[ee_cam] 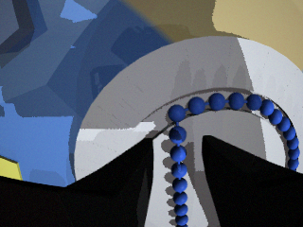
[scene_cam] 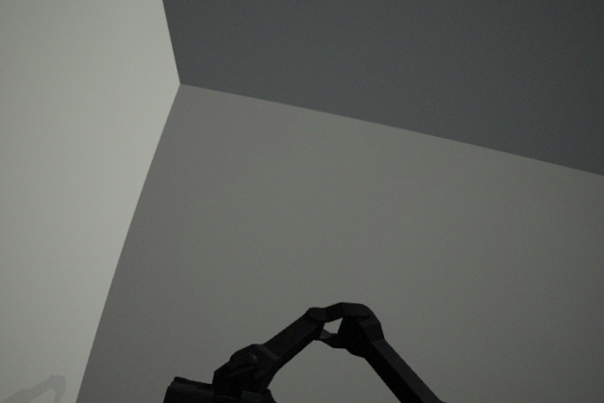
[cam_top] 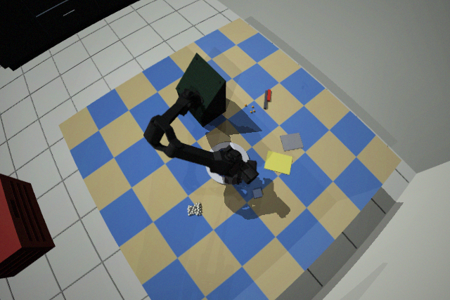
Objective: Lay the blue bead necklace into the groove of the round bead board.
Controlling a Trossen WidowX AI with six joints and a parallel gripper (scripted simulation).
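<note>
Now: gripper tip 5 cm past the round white bead board, 2 cm above it and 1 cm to the right of it. Round my gripper tip: small blue cube (14 cm ahead, 4 cm to the left, 2 cm below); grey square (33 cm to the left, 3 cm below, 2 cm ahead); yellow pad (21 cm to the left, 7 cm ahead, 3 cm below).
</note>
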